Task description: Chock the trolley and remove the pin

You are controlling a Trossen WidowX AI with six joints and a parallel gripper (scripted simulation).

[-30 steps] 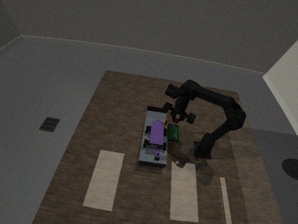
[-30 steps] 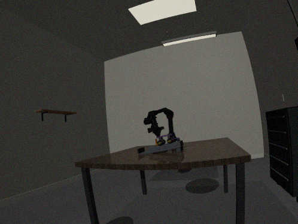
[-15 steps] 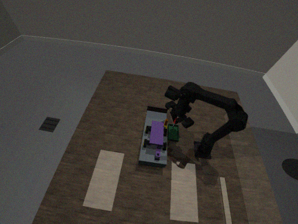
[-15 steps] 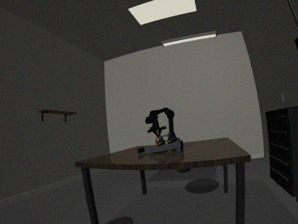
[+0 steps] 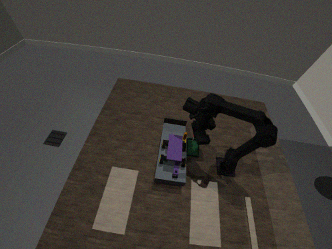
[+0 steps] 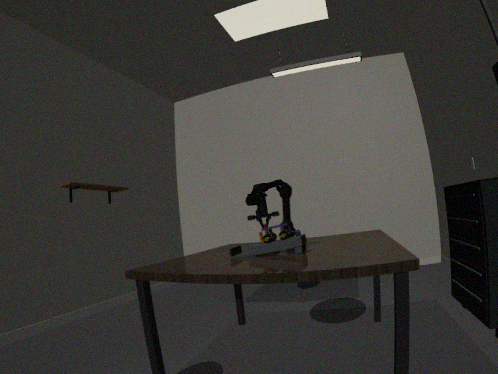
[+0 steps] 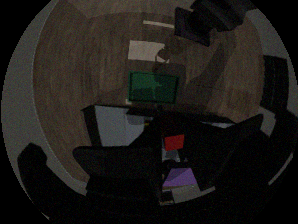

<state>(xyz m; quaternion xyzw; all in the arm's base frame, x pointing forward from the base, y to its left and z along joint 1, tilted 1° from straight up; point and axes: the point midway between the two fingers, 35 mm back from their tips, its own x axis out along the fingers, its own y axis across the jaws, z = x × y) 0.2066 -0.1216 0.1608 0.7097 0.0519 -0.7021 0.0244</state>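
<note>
Right now the yellow chock is 50 mm ahead of my gripper tip and 50 mm below it. Round my gripper tip: red-headed stop pin right at my gripper tip; dark raised ramp end 90 mm ahead, 170 mm to the right, 100 mm below; purple trolley 120 mm ahead, 90 mm to the left, 20 mm below.
</note>
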